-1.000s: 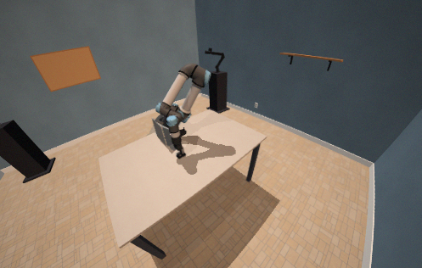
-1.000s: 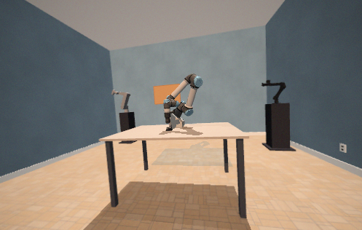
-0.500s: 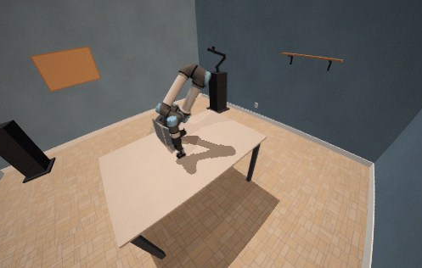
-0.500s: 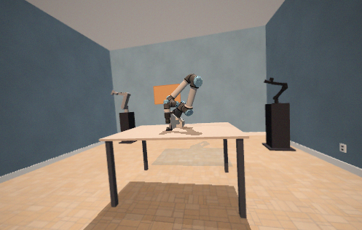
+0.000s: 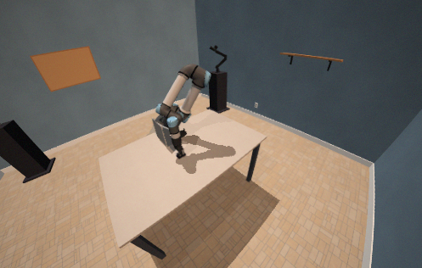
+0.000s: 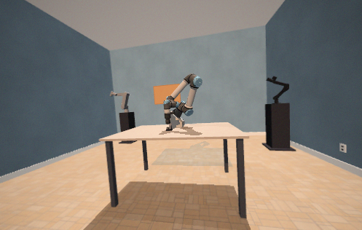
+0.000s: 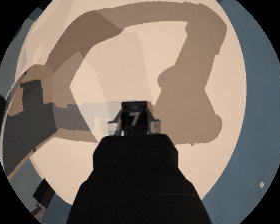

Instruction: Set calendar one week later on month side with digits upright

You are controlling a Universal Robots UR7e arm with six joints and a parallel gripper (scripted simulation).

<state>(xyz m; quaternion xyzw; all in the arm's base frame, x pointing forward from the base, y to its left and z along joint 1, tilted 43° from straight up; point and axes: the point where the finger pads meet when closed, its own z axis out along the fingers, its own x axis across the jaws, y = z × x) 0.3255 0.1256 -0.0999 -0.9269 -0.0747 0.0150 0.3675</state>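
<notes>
Now: the calendar tray 2 cm to the right of my hand and 3 cm below it. Round my hand: dark calendar cube: 3 cm to the right, 1 cm below.
</notes>
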